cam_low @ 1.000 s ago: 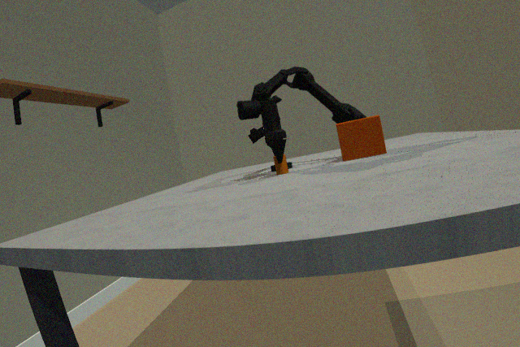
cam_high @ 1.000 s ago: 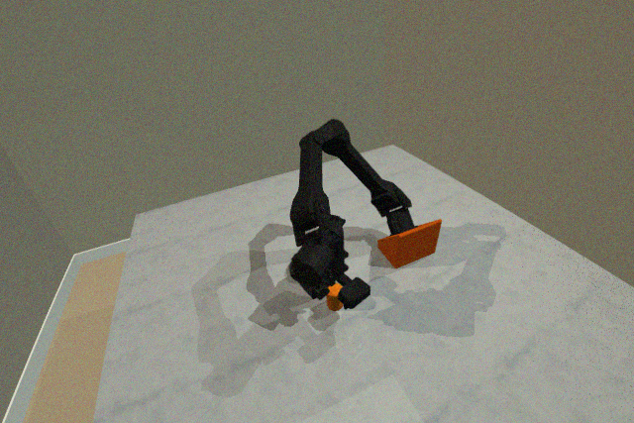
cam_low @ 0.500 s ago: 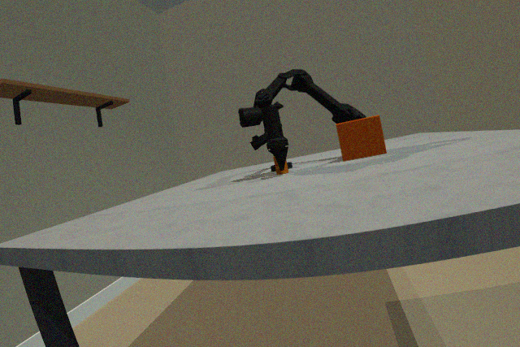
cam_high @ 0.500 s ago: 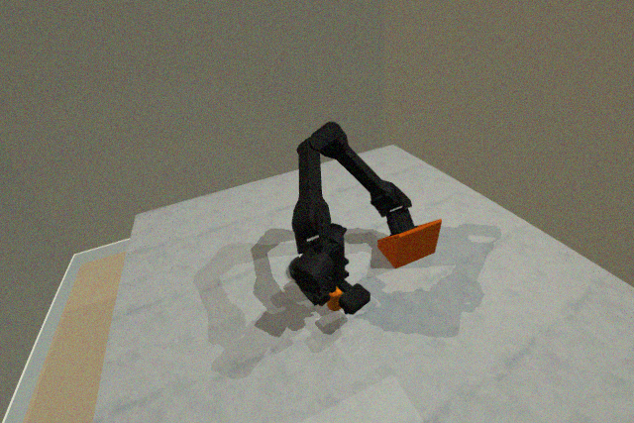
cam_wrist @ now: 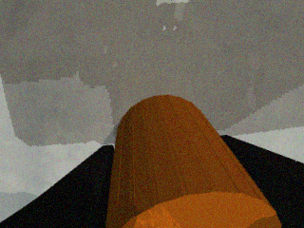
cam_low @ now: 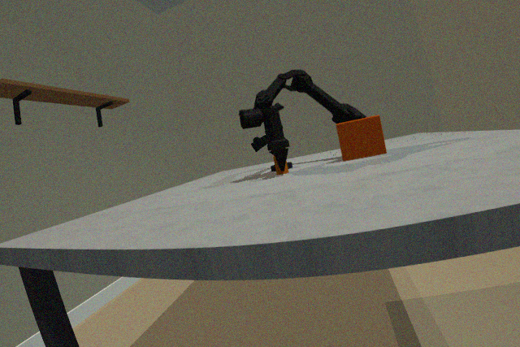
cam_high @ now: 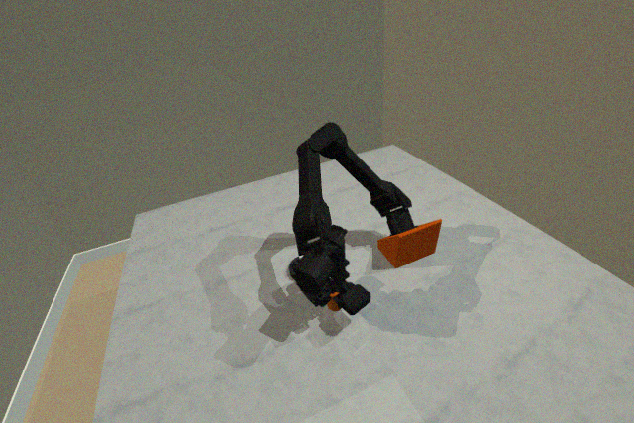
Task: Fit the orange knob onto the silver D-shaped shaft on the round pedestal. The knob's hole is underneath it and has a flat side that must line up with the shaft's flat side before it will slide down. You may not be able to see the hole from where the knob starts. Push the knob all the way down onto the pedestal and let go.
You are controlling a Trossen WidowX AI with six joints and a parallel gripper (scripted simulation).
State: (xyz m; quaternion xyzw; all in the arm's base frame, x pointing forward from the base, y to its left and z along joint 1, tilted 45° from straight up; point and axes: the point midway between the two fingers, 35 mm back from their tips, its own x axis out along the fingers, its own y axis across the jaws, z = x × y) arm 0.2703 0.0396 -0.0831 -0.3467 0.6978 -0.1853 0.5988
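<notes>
The round dark pedestal lies 3 cm ahead of my gripper tip, 14 cm to the right of it and 2 cm above it. From my gripper tip the other things lie so: orange knob: 3 cm above.
</notes>
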